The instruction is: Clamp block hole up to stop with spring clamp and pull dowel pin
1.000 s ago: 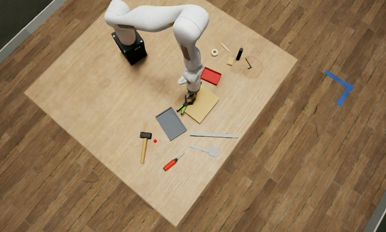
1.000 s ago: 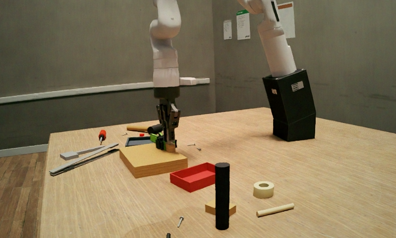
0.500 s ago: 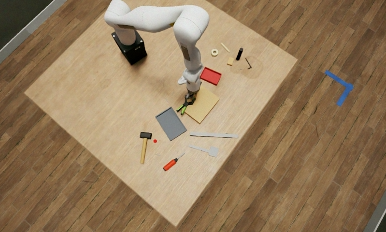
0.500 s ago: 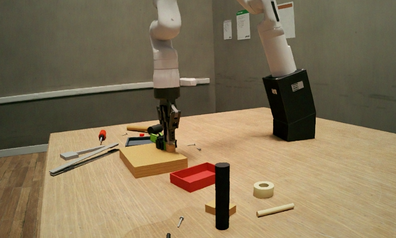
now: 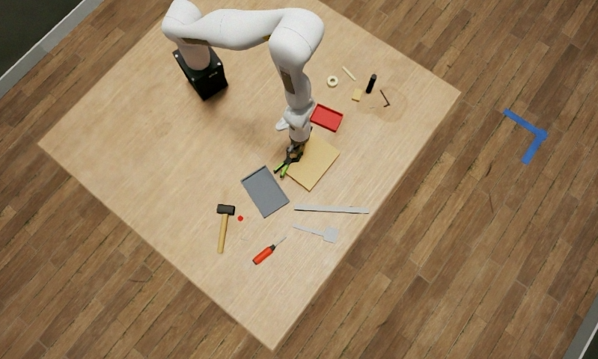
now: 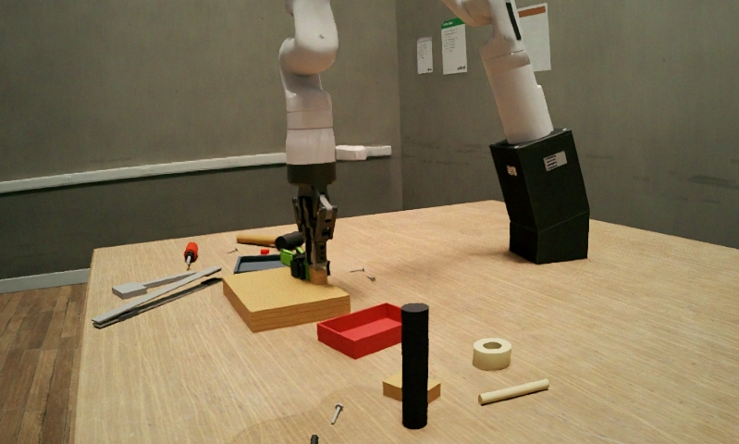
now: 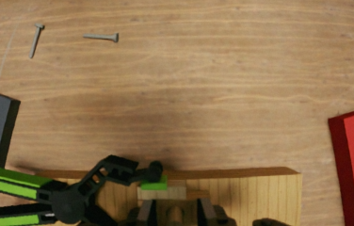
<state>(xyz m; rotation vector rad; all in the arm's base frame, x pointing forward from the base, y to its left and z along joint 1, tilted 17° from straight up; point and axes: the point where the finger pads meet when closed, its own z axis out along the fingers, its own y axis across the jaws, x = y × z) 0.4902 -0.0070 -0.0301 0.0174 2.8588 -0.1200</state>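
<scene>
Right now my hand is 2 cm above the dowel pin. Also, from my hand: wooden block 4 cm below; then tan bench board 6 cm ahead, 1 cm to the right, 6 cm below; then red tray 18 cm to the left, 7 cm below.
</scene>
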